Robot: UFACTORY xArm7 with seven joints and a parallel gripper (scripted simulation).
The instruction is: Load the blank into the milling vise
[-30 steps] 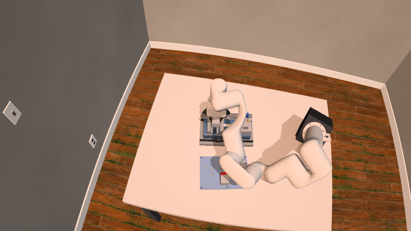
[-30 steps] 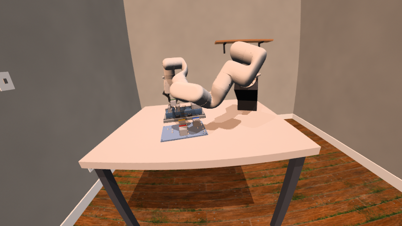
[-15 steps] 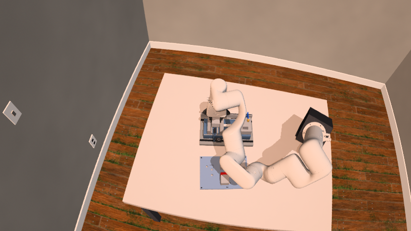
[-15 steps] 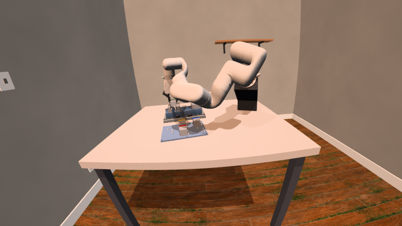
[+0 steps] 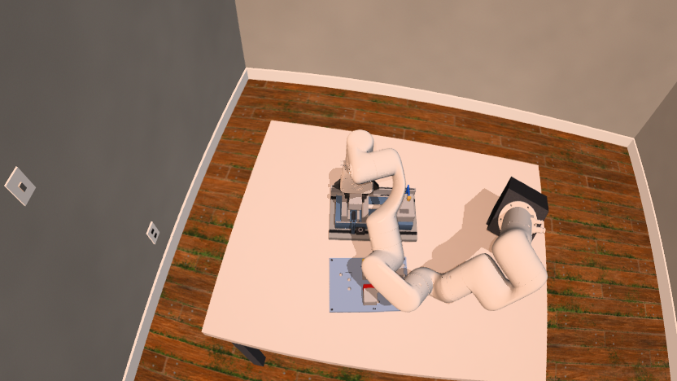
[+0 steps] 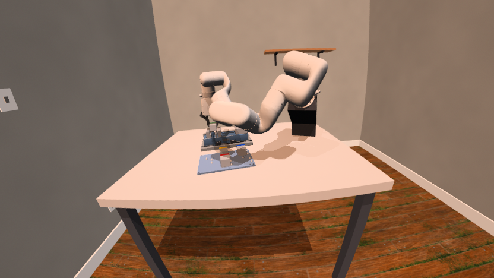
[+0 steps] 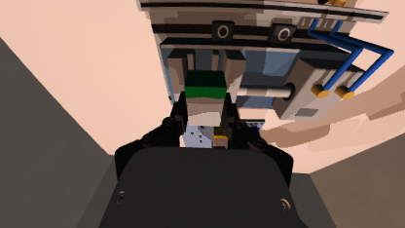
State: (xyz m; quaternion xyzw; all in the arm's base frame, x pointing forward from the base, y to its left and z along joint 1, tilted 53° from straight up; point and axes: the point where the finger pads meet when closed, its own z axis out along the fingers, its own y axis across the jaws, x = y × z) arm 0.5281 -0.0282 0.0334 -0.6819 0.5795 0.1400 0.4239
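My gripper is now 2 cm above the green-ended blank. From my hand the other things lie so: blue-ended blank 20 cm behind, 16 cm to the left, 11 cm below; rod 8 cm behind, 6 cm below, 2 cm to the right; yellow-ended blank 19 cm to the left, 11 cm below, 11 cm behind.
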